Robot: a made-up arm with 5 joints.
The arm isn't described. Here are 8 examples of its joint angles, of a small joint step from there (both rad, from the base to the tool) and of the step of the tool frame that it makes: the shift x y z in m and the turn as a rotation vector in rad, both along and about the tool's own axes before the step.
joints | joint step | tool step
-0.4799 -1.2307 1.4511 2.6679 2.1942 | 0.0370 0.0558 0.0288 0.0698 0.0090 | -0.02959 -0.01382 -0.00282 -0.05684 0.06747 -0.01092
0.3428 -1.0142 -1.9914 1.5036 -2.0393 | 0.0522 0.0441 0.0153 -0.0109 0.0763 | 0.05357 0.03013 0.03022 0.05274 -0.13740 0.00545
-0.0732 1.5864 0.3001 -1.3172 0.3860 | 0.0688 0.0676 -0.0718 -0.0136 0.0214 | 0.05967 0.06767 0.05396 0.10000 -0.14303 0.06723
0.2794 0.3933 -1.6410 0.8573 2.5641 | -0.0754 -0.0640 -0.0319 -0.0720 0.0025 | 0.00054 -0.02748 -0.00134 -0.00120 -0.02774 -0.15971
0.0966 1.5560 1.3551 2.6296 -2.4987 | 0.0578 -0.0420 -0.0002 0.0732 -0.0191 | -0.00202 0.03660 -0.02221 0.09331 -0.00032 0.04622
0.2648 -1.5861 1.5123 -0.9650 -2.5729 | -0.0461 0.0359 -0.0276 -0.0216 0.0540 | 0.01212 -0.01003 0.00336 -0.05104 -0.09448 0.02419
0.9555 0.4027 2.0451 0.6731 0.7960 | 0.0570 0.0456 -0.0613 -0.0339 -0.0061 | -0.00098 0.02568 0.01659 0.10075 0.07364 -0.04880
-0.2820 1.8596 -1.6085 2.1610 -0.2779 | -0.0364 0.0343 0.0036 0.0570 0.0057 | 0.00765 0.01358 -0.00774 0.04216 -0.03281 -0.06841
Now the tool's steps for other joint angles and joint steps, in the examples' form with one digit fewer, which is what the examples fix.
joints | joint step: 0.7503 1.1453 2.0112 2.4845 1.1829 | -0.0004 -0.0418 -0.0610 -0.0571 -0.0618
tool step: 0.0112 0.0126 -0.0082 0.0407 0.0285 0.0879
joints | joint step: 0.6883 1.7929 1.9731 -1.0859 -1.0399 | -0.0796 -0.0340 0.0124 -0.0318 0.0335
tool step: -0.0001 -0.0204 -0.0256 -0.1007 0.0445 0.0131
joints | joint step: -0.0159 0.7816 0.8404 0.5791 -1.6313 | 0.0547 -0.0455 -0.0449 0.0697 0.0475
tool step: -0.0434 0.0244 -0.0223 0.0691 0.0467 0.0041
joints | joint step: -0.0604 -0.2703 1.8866 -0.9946 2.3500 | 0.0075 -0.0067 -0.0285 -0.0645 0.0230
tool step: 0.0103 0.0011 -0.0028 0.0313 -0.0338 -0.0699
